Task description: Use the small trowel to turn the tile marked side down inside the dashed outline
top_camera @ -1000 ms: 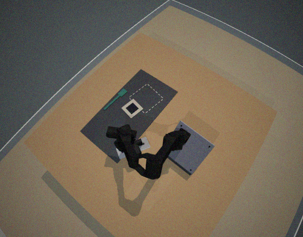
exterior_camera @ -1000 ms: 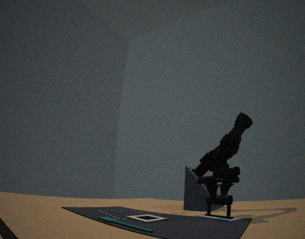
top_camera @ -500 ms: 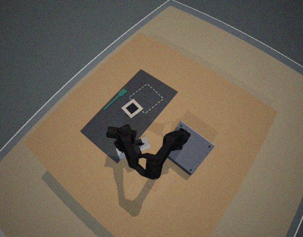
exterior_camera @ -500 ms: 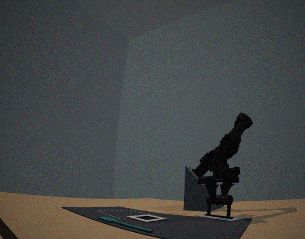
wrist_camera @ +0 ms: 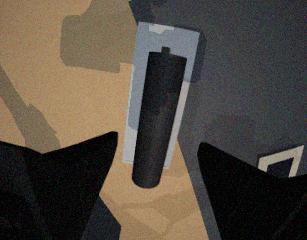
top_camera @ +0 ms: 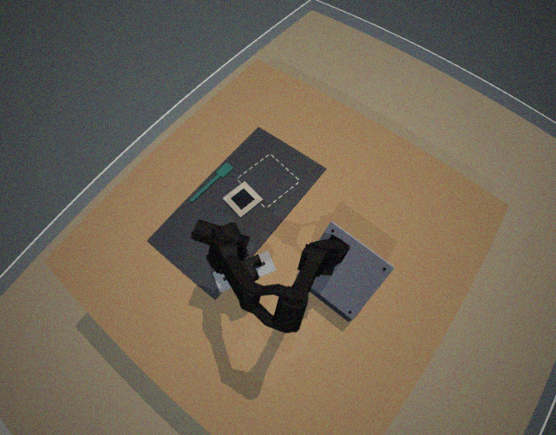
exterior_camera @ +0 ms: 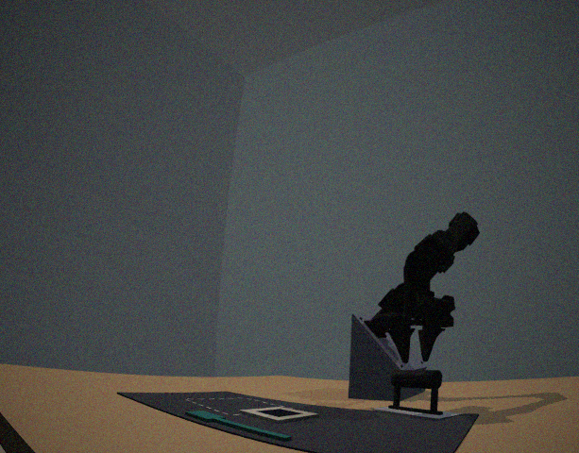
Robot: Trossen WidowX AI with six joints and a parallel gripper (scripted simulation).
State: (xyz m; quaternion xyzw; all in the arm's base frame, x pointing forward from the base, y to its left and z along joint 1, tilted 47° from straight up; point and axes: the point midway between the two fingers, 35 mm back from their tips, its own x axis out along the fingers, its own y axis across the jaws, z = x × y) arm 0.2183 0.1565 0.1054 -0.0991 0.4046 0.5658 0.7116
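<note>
The float tool lies 7 cm below my gripper tip, 2 cm to the right of it and 1 cm behind it. The rest, counted from my gripper tip: tile: 20 cm to the right, 18 cm ahead, 10 cm below; dark mat: 18 cm to the right, 18 cm ahead, 12 cm below.
</note>
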